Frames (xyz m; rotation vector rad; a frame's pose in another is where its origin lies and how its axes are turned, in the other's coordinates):
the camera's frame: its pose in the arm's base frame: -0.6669 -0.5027 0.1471 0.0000 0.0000 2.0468
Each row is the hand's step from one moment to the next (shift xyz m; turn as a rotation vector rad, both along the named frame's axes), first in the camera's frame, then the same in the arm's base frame.
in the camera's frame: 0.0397 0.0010 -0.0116 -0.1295 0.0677 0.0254
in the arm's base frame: -0.0191 0.0348 -0.0116 -0.0008 -0.1461 0.0254
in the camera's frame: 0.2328 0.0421 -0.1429 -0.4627 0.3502 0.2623
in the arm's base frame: -0.1441 0.1876 -0.1429 -0.0992 -0.5717 0.2623
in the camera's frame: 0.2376 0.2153 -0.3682 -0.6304 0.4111 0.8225
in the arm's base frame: -0.3002 0.1125 -0.3682 -0.0765 -0.7487 0.8225
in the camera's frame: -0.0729 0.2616 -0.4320 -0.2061 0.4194 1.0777
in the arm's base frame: -0.1991 -0.1847 -0.4320 -0.2783 -0.3754 1.0777
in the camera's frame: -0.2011 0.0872 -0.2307 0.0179 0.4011 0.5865
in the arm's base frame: 0.0146 -0.2187 -0.2307 -0.3647 -0.1679 0.5865
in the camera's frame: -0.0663 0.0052 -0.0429 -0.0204 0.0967 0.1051
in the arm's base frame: 0.0258 -0.0613 -0.0429 -0.0766 -0.0624 0.1051
